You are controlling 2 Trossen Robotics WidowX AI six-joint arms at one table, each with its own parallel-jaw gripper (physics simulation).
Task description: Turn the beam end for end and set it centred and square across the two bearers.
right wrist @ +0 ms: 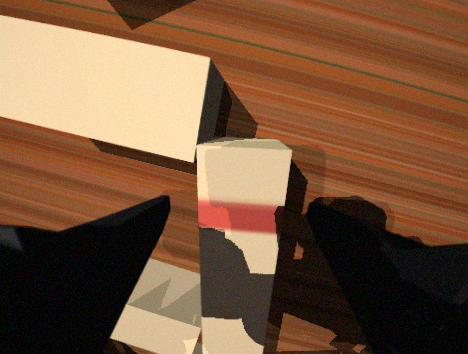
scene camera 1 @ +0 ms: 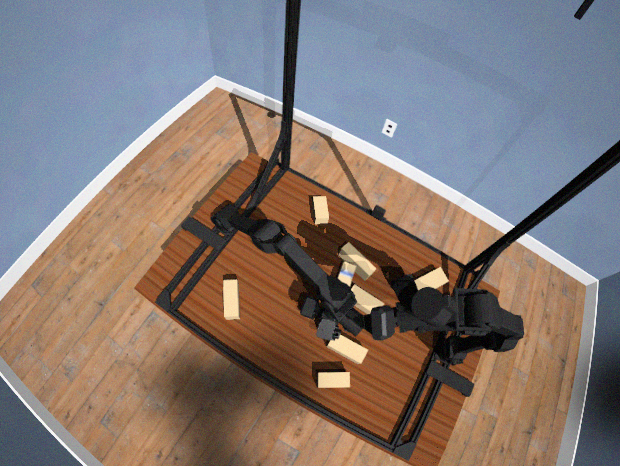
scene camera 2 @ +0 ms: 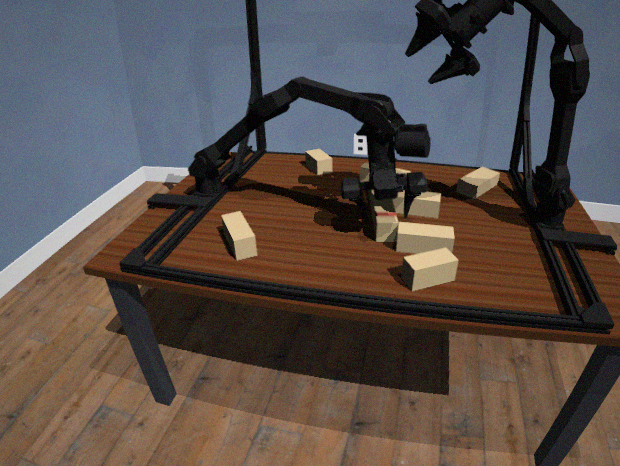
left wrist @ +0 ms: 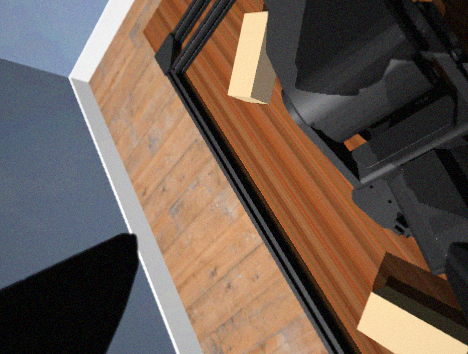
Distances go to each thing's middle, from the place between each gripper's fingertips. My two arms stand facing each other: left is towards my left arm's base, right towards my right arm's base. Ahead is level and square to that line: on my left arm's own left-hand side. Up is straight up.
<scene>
My left gripper is now 36 cm above the beam (scene camera 2: 385, 221), 12 cm past it and 7 cm to the left of it.
I see the beam 90 mm behind my right hand, 20 mm to the right of it and 10 mm below it.
</scene>
